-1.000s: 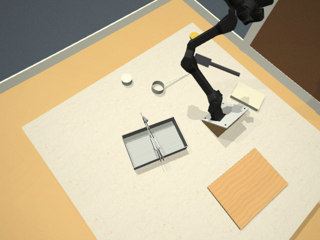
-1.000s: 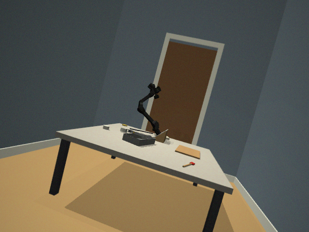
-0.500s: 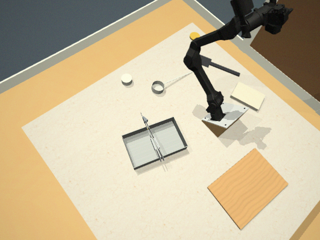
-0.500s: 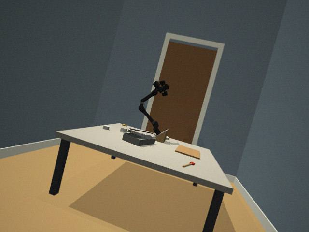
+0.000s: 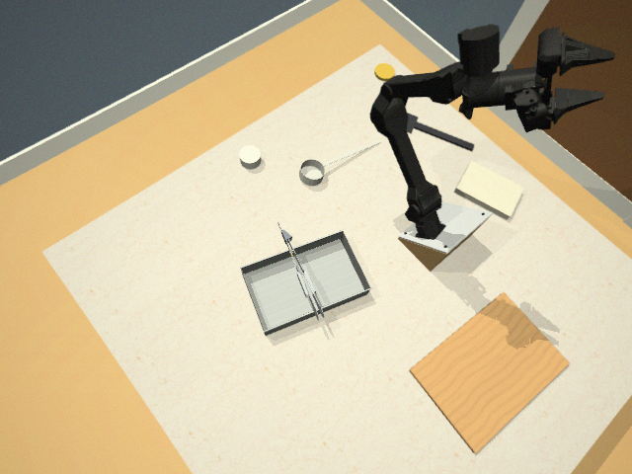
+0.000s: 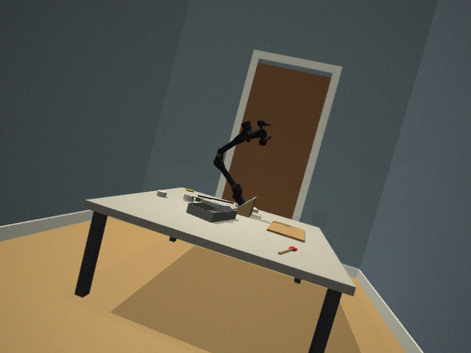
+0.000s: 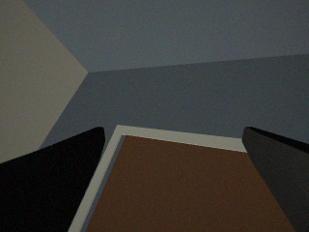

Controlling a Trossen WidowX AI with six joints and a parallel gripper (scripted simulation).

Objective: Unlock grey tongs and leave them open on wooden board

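The roasting tin is 64 cm below my gripper tip, 40 cm ahead of it and 24 cm to the right of it. Round my gripper tip: cream block (65 cm below, 22 cm behind, 2 cm to the right); wooden board (66 cm below, 27 cm to the left, 24 cm ahead); lock piece (59 cm below, 38 cm ahead, 31 cm to the right).
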